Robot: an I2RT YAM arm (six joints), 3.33 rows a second.
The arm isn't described. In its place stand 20 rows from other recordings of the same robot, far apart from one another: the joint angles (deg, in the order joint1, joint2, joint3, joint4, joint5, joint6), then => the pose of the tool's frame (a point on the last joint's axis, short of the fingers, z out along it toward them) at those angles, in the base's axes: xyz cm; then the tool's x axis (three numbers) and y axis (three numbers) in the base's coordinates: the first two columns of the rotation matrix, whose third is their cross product.
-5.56 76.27 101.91 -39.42 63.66 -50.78 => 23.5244, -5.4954, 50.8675, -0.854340, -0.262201, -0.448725, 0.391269, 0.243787, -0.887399
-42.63 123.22 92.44 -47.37 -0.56 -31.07 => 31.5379, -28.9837, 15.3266, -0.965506, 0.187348, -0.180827, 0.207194, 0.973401, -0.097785
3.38 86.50 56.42 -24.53 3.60 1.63 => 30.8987, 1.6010, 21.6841, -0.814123, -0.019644, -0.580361, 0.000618, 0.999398, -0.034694
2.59 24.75 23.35 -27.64 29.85 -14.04 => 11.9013, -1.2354, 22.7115, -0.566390, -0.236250, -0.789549, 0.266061, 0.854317, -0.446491
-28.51 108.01 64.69 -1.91 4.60 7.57 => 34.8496, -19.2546, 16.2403, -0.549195, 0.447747, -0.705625, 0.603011, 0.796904, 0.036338
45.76 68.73 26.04 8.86 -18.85 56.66 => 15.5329, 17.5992, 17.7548, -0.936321, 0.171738, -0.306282, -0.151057, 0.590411, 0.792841
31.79 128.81 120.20 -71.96 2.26 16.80 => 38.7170, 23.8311, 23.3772, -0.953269, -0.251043, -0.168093, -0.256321, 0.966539, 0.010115
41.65 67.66 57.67 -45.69 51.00 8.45 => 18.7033, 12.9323, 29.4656, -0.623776, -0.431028, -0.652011, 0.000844, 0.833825, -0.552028
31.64 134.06 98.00 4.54 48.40 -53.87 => 45.6838, 25.0219, 15.6461, -0.419471, -0.888327, -0.186866, -0.244849, 0.308942, -0.919023
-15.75 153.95 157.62 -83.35 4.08 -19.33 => 49.7340, -14.2896, 19.7259, -0.987189, -0.064633, -0.145877, -0.046361, 0.991029, -0.125351
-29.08 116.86 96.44 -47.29 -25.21 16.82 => 38.3253, -19.5790, 22.1496, -0.687653, 0.681996, -0.249026, 0.519767, 0.701904, 0.487004
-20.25 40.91 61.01 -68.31 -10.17 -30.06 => 9.8441, -2.9617, 34.5630, -0.720777, -0.259609, -0.642716, -0.151076, 0.963762, -0.219863
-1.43 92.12 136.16 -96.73 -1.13 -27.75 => 23.0548, -0.5053, 50.3599, -0.709725, -0.447952, -0.543718, -0.358714, 0.894046, -0.268340
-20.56 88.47 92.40 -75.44 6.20 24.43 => 26.8263, -10.4726, 35.0313, -0.650811, 0.683238, -0.331106, 0.714322, 0.698790, 0.037909
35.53 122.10 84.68 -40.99 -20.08 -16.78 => 32.8930, 24.9903, 13.0674, -0.589494, -0.754132, -0.289450, -0.806464, 0.529070, 0.264009
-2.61 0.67 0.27 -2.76 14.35 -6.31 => 10.9237, -1.3812, 16.8896, -0.086753, -0.102635, -0.990929, 0.283510, 0.951007, -0.123320
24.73 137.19 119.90 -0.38 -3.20 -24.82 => 51.6720, 24.0181, 24.4130, -0.054619, -0.486589, -0.871922, -0.538685, 0.749608, -0.384586
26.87 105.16 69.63 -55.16 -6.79 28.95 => 28.5310, 14.9277, 16.5424, -0.997135, 0.033607, 0.067763, 0.040149, 0.994414, 0.097620
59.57 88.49 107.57 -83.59 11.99 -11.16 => 14.4040, 23.0616, 41.5970, -0.294056, -0.874412, -0.385921, -0.871552, 0.411053, -0.267268
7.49 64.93 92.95 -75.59 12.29 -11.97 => 16.9166, 1.4598, 44.0399, -0.719008, -0.298922, -0.627434, -0.137080, 0.946041, -0.293626
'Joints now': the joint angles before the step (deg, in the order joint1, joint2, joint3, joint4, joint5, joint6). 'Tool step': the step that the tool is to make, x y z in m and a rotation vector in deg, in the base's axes. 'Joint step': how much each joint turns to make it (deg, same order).
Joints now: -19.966 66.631 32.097 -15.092 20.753 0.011
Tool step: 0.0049 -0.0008 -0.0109 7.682 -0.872 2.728
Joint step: -1.000 2.937 0.009 0.501 -8.171 1.928
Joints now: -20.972 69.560 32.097 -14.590 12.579 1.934
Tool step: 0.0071 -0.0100 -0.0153 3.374 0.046 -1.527
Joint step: -2.064 5.238 0.020 3.624 -2.804 1.479
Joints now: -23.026 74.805 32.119 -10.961 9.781 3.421
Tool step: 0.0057 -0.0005 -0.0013 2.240 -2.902 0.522
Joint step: 0.002 1.193 0.074 2.692 -2.862 1.532
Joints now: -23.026 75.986 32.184 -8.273 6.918 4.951
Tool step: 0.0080 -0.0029 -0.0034 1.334 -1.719 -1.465
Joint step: 0.025 2.541 0.718 2.611 -0.567 2.363
